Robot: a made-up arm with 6 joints. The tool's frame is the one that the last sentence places.
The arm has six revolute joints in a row. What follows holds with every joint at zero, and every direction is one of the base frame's. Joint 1 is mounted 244.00 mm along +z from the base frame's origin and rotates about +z. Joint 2 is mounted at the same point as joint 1 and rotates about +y. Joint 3 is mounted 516.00 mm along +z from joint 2 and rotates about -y. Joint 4 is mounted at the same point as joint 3 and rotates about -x. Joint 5 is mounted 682.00 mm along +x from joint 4 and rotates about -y. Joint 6 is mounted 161.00 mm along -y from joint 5 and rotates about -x. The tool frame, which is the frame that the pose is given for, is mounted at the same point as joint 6; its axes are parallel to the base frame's.
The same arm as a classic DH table. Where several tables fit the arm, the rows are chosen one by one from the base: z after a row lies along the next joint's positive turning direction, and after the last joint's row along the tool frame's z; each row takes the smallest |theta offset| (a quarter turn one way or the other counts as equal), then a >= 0, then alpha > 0; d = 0 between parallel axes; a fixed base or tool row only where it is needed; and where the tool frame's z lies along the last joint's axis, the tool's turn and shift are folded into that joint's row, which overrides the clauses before.
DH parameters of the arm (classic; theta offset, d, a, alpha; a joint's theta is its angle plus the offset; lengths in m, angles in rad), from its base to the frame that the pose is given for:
joint 1: 0 0.244 0 -1.5708
joint 2: -1.5708 0 0.516 3.1416
joint 3: 0 0 0 -1.5708
joint 4: 0 -0.682 0 1.5708
joint 5: 0 0.161 0 -1.5708
joint 6: 1.5708 0 0 1.5708
tool (fixed): -1.5708 0 0 0

